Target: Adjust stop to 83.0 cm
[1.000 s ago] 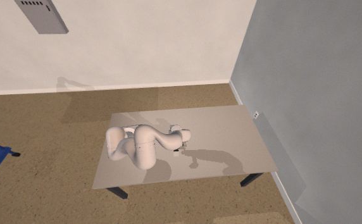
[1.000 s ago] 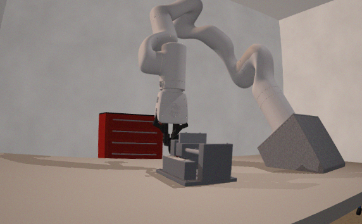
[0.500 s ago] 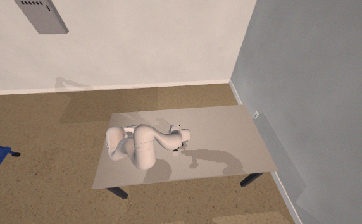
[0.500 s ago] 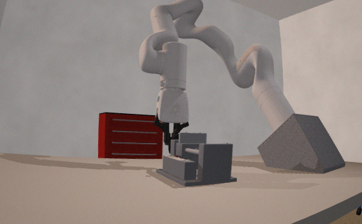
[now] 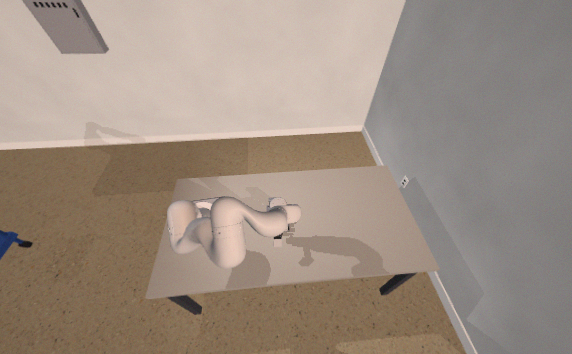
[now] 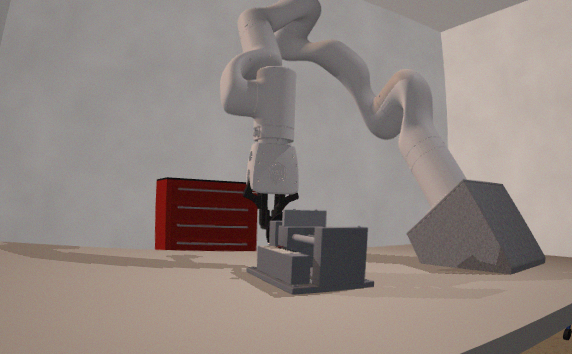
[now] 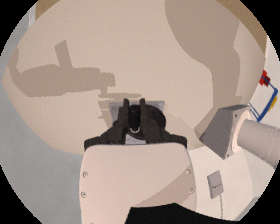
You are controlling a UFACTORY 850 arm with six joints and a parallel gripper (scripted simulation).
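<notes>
Right now my hand is 20 mm to the right of the handwheel and 10 mm above it.
</notes>
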